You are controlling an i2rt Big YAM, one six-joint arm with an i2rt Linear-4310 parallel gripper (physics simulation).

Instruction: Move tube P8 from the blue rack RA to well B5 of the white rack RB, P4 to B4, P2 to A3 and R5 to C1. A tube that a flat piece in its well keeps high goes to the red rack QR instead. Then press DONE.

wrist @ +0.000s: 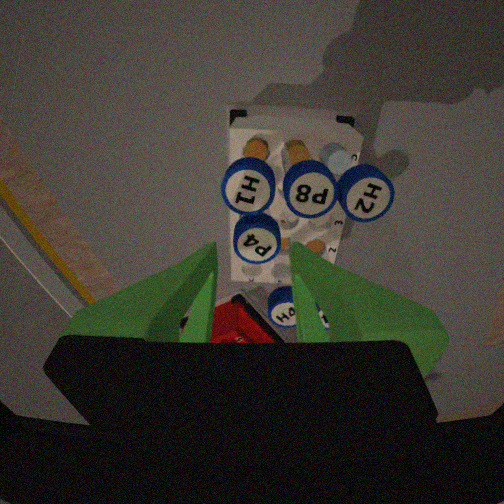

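Note:
The white rack [292, 200] lies ahead of me in the wrist view. Several blue-capped tubes stand in it: H1 [248, 186], P8 [310, 189], H2 [366, 192] and P4 [257, 238]. Another blue cap [284, 307] sits nearer me, half hidden behind my right finger; its label starts "Ho". My gripper [254, 265] has green fingers, is open and empty, and hovers just short of the P4 cap. A red block [237, 324] shows between the fingers, below the rack. The blue source rack is not in view.
A tan strip with a yellow stripe [47, 235] runs diagonally at the left. The arm's shadow [400, 55] falls on the grey surface at the upper right. Orange tube bodies [256, 148] show through the rack top.

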